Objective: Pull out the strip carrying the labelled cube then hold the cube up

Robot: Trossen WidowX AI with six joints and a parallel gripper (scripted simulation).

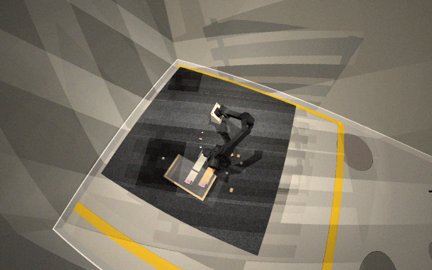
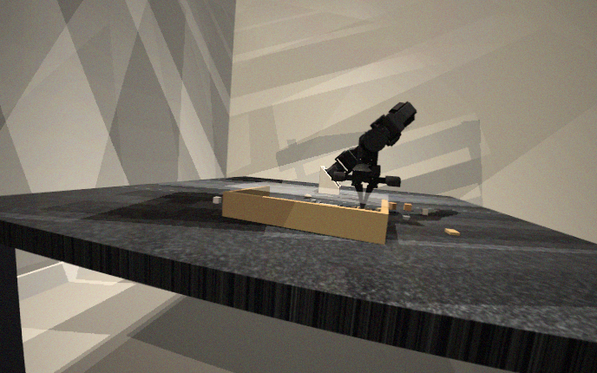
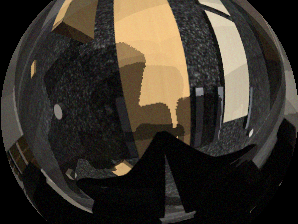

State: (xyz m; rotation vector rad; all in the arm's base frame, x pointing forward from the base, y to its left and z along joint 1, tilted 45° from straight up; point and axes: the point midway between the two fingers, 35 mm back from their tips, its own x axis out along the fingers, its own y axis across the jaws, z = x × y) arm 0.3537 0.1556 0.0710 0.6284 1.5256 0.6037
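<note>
The tan strip is 10 cm ahead of my gripper tip and 1 cm to the right of it.
</note>
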